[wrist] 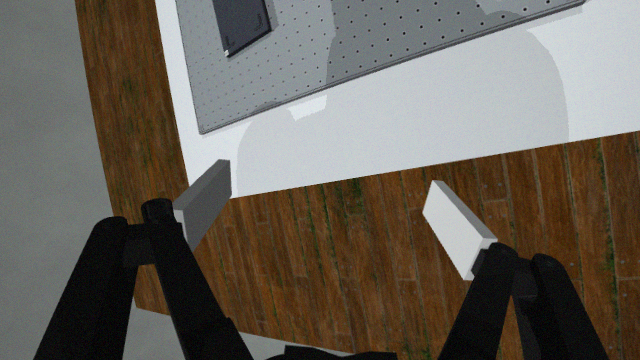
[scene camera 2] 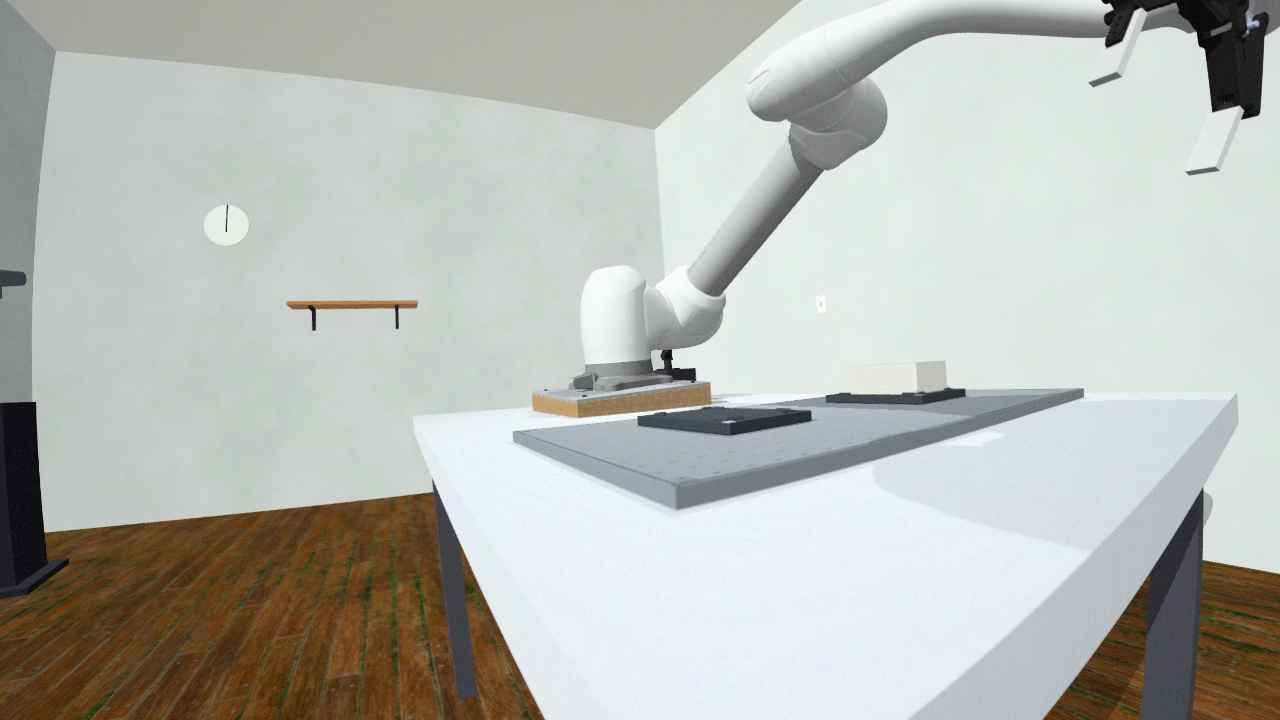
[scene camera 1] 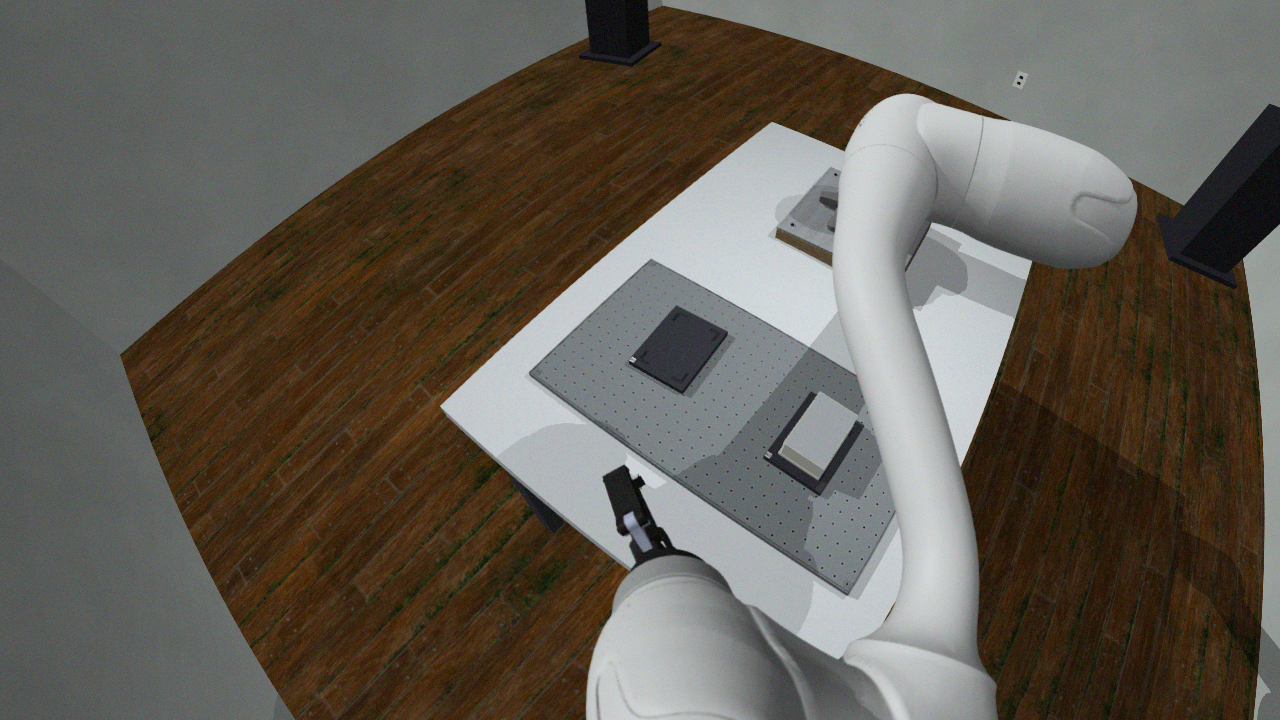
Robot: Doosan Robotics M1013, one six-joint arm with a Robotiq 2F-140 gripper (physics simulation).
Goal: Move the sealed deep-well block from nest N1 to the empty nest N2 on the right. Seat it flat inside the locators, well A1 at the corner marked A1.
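Where they show: gripper, between the fingertips: (wrist: pixel 330 187) (scene camera 2: pixel 1156 127); arm's base, origin of its link: (scene camera 2: pixel 620 385).
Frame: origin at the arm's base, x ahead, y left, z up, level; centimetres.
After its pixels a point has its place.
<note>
The pale cream deep-well block (scene camera 1: pixel 819 431) @(z 1.6, x 61.5, y 4.9 cm) (scene camera 2: pixel 895 377) @(z -0.3, x 63.2, y 0.5 cm) sits on the dark nest N1 (scene camera 1: pixel 802 480) @(z -2.6, x 69.0, y 5.7 cm) (scene camera 2: pixel 955 393) @(z -3.1, x 69.3, y 6.5 cm). Whether it lies fully flat is too small to tell. The empty dark nest N2 (scene camera 1: pixel 680 349) @(z -2.6, x 54.4, y -24.7 cm) (scene camera 2: pixel 725 420) @(z -2.6, x 59.3, y -30.7 cm) (wrist: pixel 243 22) @(z -2.6, x 57.7, y -25.1 cm) has raised corner locators and a small white mark at one corner; its lettering is unreadable. The wrist view cuts off part of N2, and the block does not show there. My gripper (scene camera 2: pixel 1154 126) @(z 21.5, x 94.1, y -7.4 cm) (wrist: pixel 330 187) @(z 21.5, x 94.1, y -7.4 cm) is wide open and empty, high above and off the table's front edge, away from both nests. In scene camera 1 the arm partly hides it.
Both nests stand on a grey perforated plate (scene camera 1: pixel 581 367) @(z -3.8, x 65.7, y -39.8 cm) (scene camera 2: pixel 662 465) @(z -3.7, x 66.2, y -44.8 cm) (wrist: pixel 300 60) @(z -3.7, x 70.7, y -17.0 cm) on the white table (scene camera 1: pixel 716 201) @(z -5.1, x 7.5, y -37.5 cm) (scene camera 2: pixel 805 582) @(z -5.0, x 81.3, y -51.6 cm) (wrist: pixel 425 110) @(z -5.1, x 88.0, y -1.1 cm). The arm's base stands on a wood-sided mounting block (scene camera 1: pixel 805 219) @(z -1.1, x 7.8, y -14.5 cm) (scene camera 2: pixel 644 401) @(z -3.1, x 15.9, y -5.8 cm) behind the plate. Dark pillars (scene camera 1: pixel 617 26) (scene camera 2: pixel 17 492) stand beyond the table.
</note>
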